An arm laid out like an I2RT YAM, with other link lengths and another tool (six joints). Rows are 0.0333 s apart.
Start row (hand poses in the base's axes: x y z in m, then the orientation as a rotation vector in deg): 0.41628, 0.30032, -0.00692, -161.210, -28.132, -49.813
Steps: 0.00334, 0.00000, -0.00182, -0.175, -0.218, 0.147; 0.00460, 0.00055, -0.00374, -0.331, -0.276, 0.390; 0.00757, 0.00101, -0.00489, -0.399, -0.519, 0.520; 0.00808, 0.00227, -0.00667, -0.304, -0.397, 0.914; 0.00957, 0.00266, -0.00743, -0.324, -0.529, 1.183; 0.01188, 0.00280, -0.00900, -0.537, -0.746, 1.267; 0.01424, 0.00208, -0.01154, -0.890, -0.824, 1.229; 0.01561, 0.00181, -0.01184, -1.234, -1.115, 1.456; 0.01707, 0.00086, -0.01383, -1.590, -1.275, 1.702; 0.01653, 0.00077, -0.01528, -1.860, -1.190, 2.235; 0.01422, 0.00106, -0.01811, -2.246, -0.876, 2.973; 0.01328, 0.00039, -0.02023, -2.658, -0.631, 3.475; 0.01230, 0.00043, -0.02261, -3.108, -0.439, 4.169; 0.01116, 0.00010, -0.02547, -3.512, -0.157, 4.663; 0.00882, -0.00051, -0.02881, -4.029, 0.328, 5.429
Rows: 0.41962, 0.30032, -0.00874, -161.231, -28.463, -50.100; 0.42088, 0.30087, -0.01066, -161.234, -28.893, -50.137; 0.42385, 0.30133, -0.01181, -161.157, -29.144, -50.464; 0.42436, 0.30259, -0.01359, -160.913, -29.608, -50.210; 0.42585, 0.30298, -0.01435, -160.757, -30.004, -50.349; 0.42816, 0.30312, -0.01592, -160.839, -30.273, -50.646; 0.43052, 0.30240, -0.01846, -161.150, -30.438, -50.767; 0.43189, 0.30213, -0.01876, -161.252, -30.989, -51.144; 0.43335, 0.30118, -0.02075, -161.394, -31.557, -51.327; 0.43281, 0.30109, -0.02220, -161.386, -32.431, -51.095; 0.43050, 0.30138, -0.02503, -161.440, -33.620, -50.485; 0.42956, 0.30071, -0.02715, -161.613, -34.514, -50.020; 0.42858, 0.30075, -0.02953, -161.694, -35.699, -49.590; 0.42744, 0.30042, -0.03239, -161.864, -36.573, -49.068; 0.42510, 0.29981, -0.03573, -162.035, -37.855, -48.186
